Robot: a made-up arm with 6 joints.
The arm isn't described. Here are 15 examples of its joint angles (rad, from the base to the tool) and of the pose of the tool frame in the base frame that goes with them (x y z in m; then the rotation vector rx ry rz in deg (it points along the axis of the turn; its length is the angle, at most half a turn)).
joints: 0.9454 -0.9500 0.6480 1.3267 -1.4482 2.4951
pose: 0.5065 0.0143 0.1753 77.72 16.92 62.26
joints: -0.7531 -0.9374 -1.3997 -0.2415 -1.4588 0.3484
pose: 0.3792 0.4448 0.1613 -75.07 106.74 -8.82
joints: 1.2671 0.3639 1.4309 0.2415 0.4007 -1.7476
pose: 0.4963 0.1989 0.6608 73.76 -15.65 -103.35
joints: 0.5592 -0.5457 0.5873 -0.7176 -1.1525 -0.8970
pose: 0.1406 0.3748 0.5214 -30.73 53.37 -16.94
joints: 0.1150 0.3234 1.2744 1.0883 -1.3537 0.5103
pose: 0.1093 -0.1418 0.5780 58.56 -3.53 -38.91
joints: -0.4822 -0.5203 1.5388 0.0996 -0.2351 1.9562
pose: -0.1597 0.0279 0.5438 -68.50 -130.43 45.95
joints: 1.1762 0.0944 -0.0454 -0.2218 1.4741 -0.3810
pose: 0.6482 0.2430 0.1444 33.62 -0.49 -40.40
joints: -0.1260 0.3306 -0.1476 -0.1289 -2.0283 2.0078
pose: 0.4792 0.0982 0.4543 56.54 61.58 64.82
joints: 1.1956 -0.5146 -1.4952 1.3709 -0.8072 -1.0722
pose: 0.0413 -0.0970 -0.2307 150.72 -20.59 82.81
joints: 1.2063 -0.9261 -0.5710 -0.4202 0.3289 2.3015
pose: 0.2741 0.6763 0.2601 84.77 -26.89 118.89
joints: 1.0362 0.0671 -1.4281 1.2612 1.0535 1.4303
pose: 0.2246 -0.3172 -0.2716 -57.28 83.46 67.80
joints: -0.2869 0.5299 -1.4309 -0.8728 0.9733 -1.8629
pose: 0.8496 0.0851 0.4470 87.60 90.32 -101.33
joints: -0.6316 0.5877 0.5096 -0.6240 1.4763 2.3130
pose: 0.0320 0.2947 0.7299 132.53 99.05 2.40
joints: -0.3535 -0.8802 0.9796 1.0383 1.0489 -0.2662
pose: 0.1456 -0.1687 0.7800 97.06 -87.08 -29.44
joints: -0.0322 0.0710 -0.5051 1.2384 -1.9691 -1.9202
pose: 0.5597 -0.1605 0.2952 35.15 -67.12 73.04
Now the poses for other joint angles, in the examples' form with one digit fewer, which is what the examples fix.
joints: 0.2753 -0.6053 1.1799 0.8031 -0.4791 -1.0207
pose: 0.381 -0.099 0.688 80.1 40.2 -69.5
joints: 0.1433 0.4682 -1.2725 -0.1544 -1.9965 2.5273
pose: 0.496 0.049 0.091 141.1 58.7 36.3
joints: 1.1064 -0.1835 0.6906 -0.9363 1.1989 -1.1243
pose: 0.306 0.362 0.697 87.9 32.3 -14.2
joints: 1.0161 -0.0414 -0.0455 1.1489 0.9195 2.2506
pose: 0.694 -0.249 0.180 -74.7 29.3 65.6
